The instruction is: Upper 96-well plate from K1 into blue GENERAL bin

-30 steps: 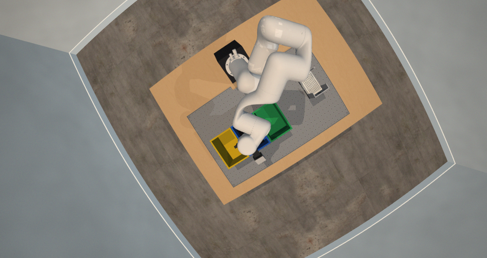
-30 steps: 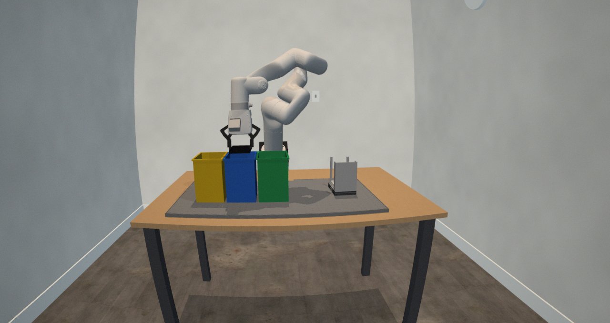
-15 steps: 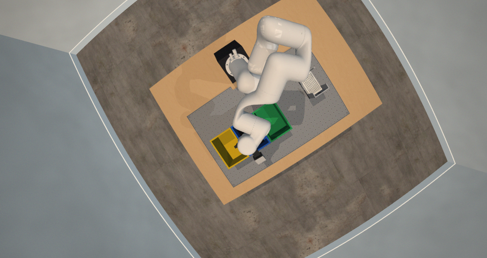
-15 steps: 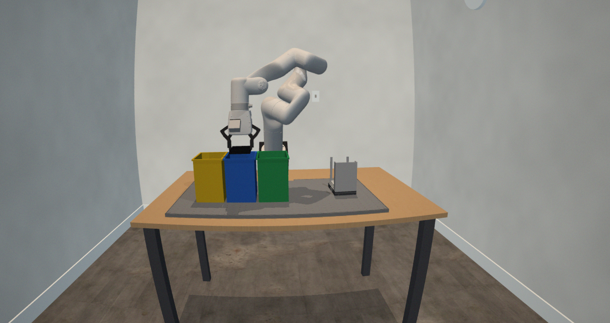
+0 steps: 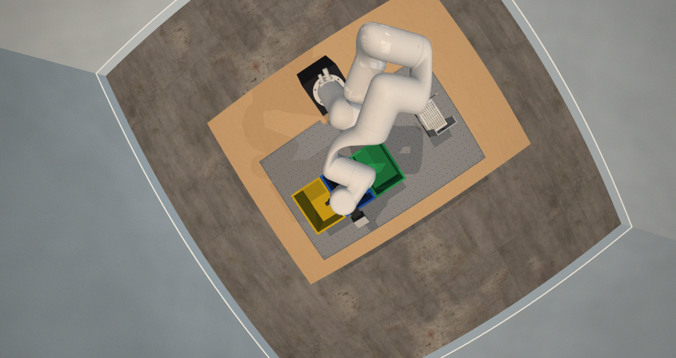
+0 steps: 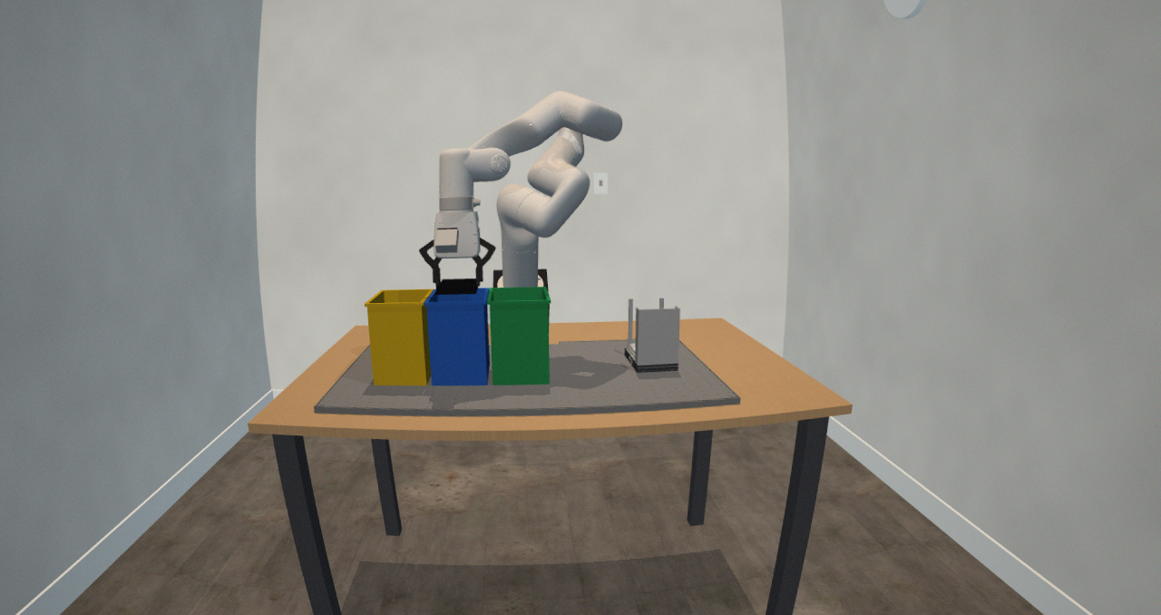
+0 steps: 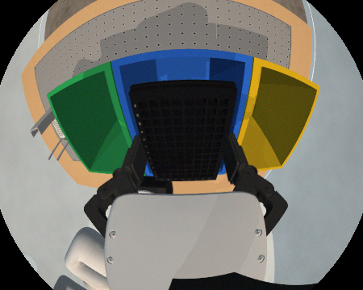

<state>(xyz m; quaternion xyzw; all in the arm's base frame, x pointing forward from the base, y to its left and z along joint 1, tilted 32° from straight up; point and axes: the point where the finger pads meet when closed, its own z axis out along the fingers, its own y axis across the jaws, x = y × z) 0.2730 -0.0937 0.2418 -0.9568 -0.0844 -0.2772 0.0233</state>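
My hand is 1 cm above the black 96-well plate. Also, from my hand: yellow bin (13 cm to the right, 12 cm below, 3 cm ahead); green bin (13 cm to the left, 12 cm below, 3 cm behind); blue bin (12 cm below).
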